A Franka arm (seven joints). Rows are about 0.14 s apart.
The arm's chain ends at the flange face. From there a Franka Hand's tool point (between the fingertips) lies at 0.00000 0.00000 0.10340 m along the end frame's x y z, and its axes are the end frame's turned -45 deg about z.
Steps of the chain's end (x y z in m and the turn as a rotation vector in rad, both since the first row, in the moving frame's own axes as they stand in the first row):
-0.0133 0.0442 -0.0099 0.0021 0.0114 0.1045
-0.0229 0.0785 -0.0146 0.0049 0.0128 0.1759
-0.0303 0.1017 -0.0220 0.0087 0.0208 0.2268
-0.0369 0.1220 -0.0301 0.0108 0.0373 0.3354
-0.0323 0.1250 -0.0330 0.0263 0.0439 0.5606
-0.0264 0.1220 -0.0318 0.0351 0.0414 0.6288
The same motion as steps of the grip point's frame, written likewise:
-0.0397 0.0226 -0.0099 -0.0066 0.0095 0.1045
-0.0705 0.0400 -0.0146 -0.0056 0.0125 0.1759
-0.0913 0.0516 -0.0220 -0.0086 0.0209 0.2268
-0.1092 0.0627 -0.0302 -0.0187 0.0340 0.3354
-0.1067 0.0682 -0.0331 -0.0124 0.0496 0.5606
-0.0998 0.0697 -0.0319 -0.0045 0.0541 0.6288

